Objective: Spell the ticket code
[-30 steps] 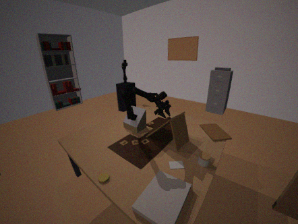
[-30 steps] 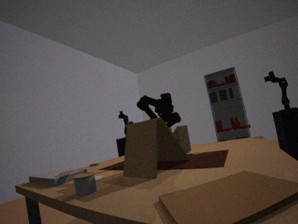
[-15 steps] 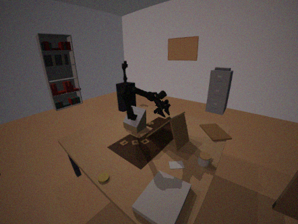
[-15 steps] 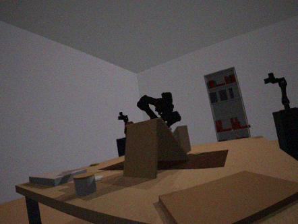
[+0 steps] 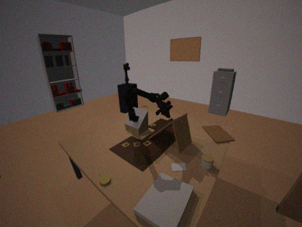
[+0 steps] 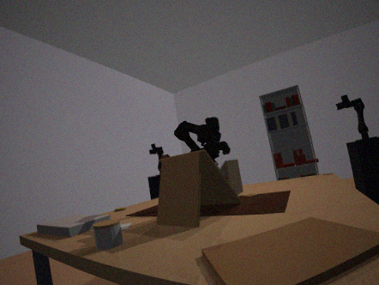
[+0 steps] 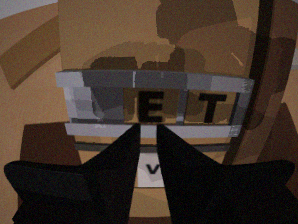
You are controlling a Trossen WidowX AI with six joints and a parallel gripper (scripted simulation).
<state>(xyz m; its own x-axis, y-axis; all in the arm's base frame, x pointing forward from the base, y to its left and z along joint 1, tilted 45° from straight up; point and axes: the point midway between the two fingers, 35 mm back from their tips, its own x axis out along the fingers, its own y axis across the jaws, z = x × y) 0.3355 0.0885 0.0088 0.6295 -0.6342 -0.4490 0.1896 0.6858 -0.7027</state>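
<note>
Now: the tile marked e 3 cm below my gripper tip, 3 cm ahead of it and 1 cm to the right of it. Also, from my gripper tip: dark mat 20 cm below, 15 cm behind, 7 cm to the right; white ticket 10 cm below, 4 cm behind, 2 cm to the right; tile marked t 7 cm to the right, 3 cm below, 2 cm ahead.
</note>
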